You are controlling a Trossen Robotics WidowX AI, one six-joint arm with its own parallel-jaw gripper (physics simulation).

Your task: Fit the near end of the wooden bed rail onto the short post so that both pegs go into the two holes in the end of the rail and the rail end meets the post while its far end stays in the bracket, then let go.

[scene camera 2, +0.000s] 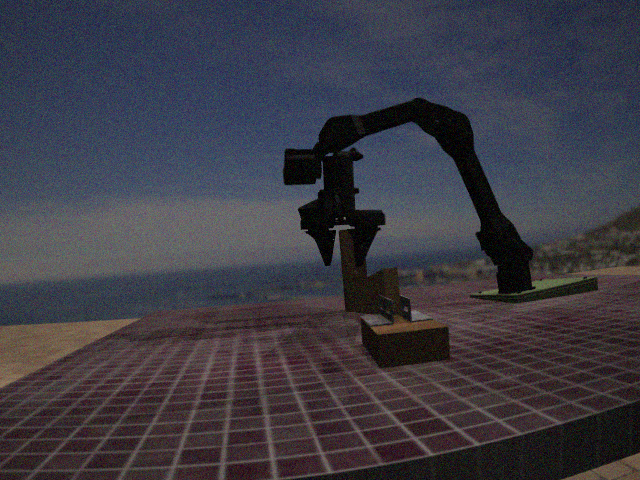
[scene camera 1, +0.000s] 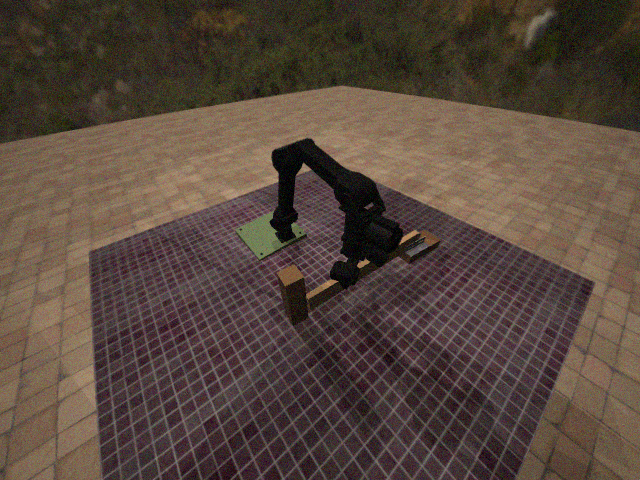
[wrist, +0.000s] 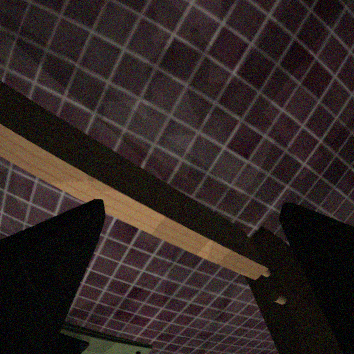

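Pixels of known places: gripper, fingertip midpoint: (scene camera 2: 342, 266) (wrist: 194, 209); arm's base, origin of the base link: (scene camera 2: 516, 291) (scene camera 1: 285, 235) (wrist: 64, 344).
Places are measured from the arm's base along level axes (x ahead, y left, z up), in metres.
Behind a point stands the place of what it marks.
The wooden bed rail (scene camera 1: 323, 293) {x 0.339, y -0.036, z 0.033 m} (scene camera 2: 391, 283) {x 0.331, y 0.353, z 0.065 m} (wrist: 145, 218) {x 0.331, y 0.043, z 0.056 m} has its far end between the metal plates of the bracket (scene camera 1: 416, 248) {x 0.351, y 0.348, z 0.022 m} (scene camera 2: 386, 306) {x 0.342, y 0.366, z 0.038 m}. Its near end is low beside the short post (scene camera 1: 293, 295) {x 0.356, y -0.132, z 0.117 m} (scene camera 2: 353, 290) (wrist: 302, 322) {x 0.337, y -0.099, z 0.096 m}. In the wrist view one peg (wrist: 281, 300) {x 0.333, y -0.093, z 0.073 m} shows bare on the post, above the rail's top face. The other peg (wrist: 266, 272) {x 0.336, y -0.086, z 0.044 m} shows at the rail end's top edge, so the rail end sits below the upper peg. The holes are hidden. My gripper (scene camera 2: 342, 264) {x 0.367, y 0.036, z 0.087 m} (wrist: 194, 209) {x 0.367, y 0.036, z 0.087 m} is open and empty above the rail, turned across it.
The bracket stands on a wooden block (scene camera 2: 405, 342) {x 0.339, y 0.461, z 0.008 m}. The arm's base stands on a green plate (scene camera 1: 258, 238) {x -0.043, y -0.098, z -0.001 m} (scene camera 2: 566, 285) {x -0.089, y 0.062, z 0.004 m} (wrist: 112, 347) {x 0.036, y -0.073, z -0.005 m}. All stand on a purple tiled mat (scene camera 1: 206, 361) {x 0.325, y -0.378, z -0.016 m} (scene camera 2: 206, 392) {x 0.541, y 0.508, z -0.016 m}. Tan paving (scene camera 1: 46, 310) surrounds it.
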